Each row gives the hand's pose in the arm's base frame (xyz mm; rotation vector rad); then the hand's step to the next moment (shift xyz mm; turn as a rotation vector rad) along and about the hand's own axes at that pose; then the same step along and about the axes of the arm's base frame.
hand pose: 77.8 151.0 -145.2 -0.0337 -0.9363 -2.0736
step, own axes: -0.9 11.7 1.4 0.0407 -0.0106 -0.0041
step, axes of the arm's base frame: 8.4 -2.8 7.8 -0.0326 -0.0265 0.0043
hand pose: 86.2 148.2 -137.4 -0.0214 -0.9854 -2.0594
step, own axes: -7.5 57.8 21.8 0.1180 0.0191 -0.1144
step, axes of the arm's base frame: 37.9 -0.7 49.3 -0.0282 -0.1608 -0.0268
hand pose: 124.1 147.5 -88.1 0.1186 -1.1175 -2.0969
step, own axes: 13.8 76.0 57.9 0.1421 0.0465 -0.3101
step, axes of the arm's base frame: 10.1 4.3 95.9 0.0484 -0.3187 -0.1208
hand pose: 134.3 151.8 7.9 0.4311 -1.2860 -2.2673
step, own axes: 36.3 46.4 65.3 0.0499 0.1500 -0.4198
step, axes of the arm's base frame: -50.3 5.7 71.9 0.2063 -0.3894 -0.0842
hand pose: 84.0 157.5 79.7 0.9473 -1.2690 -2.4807
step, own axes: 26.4 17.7 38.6 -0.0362 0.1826 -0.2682
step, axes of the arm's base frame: -46.4 2.9 18.4 0.1751 -0.2718 0.0450
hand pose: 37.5 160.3 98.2 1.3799 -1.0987 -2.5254
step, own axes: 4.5 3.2 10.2 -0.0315 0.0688 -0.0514
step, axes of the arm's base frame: -11.3 1.6 2.3 0.0391 -0.0682 0.0468
